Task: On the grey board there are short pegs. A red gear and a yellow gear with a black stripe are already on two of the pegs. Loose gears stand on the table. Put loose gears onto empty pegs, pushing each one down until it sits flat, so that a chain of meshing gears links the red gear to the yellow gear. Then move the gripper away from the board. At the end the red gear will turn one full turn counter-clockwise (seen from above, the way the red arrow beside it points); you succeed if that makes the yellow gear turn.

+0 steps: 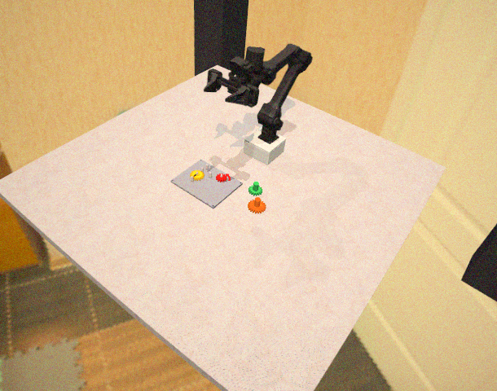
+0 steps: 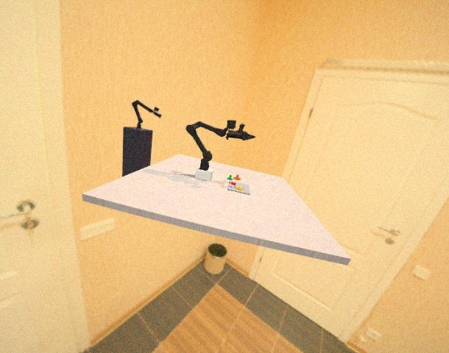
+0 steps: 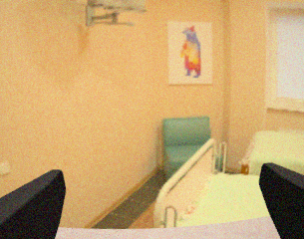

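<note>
My gripper tip is now 120 mm past the green gear, 110 mm to the right of it and 390 mm above it. Round my gripper tip: red arrow: 100 mm behind, 10 mm to the right, 400 mm below; then yellow gear: 20 mm behind, 100 mm to the right, 390 mm below; then red gear: 80 mm behind, 20 mm to the right, 390 mm below.
</note>
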